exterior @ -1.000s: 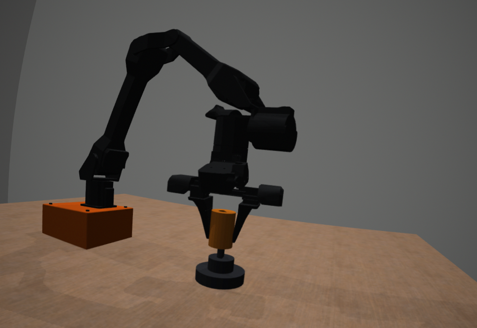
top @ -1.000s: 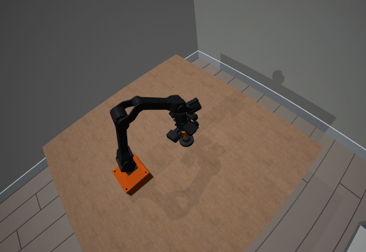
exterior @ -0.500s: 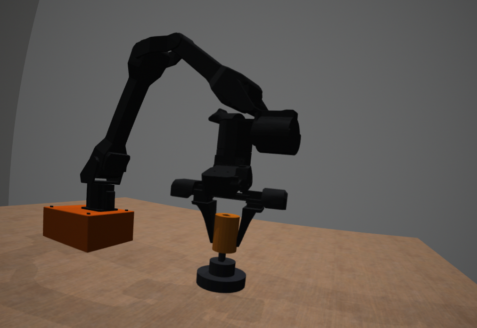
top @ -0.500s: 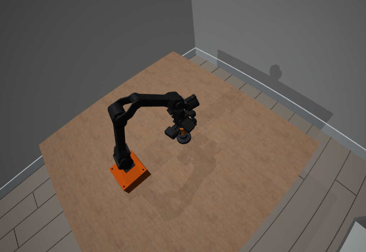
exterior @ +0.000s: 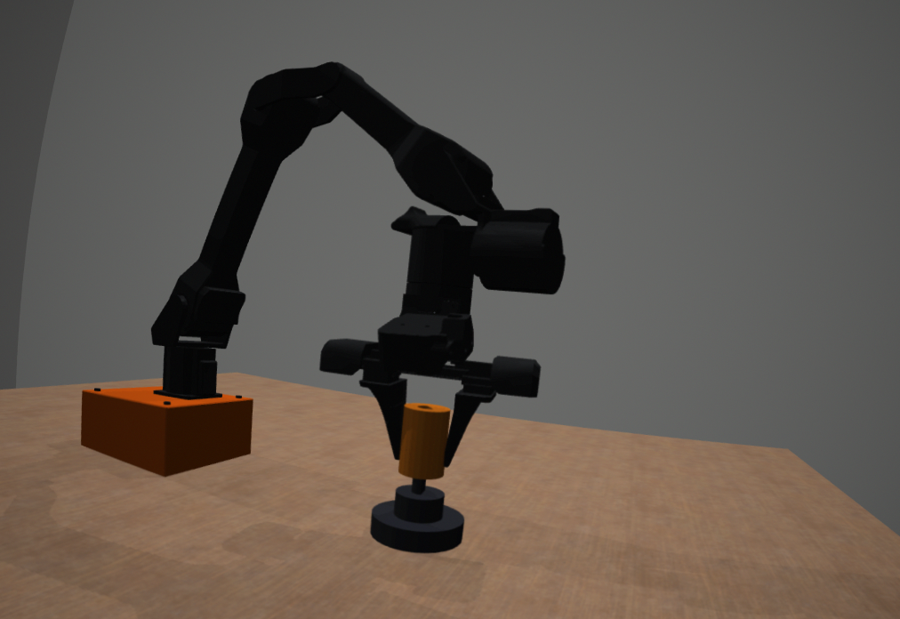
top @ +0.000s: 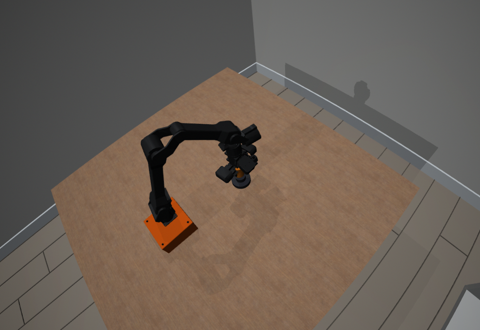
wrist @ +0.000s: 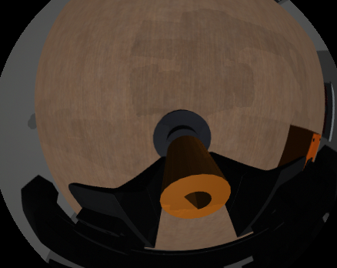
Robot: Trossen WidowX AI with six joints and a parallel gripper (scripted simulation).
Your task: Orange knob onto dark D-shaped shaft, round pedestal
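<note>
Right now the orange knob is 2 cm above my gripper tip. Also, from my gripper tip: pedestal 4 cm below.
</note>
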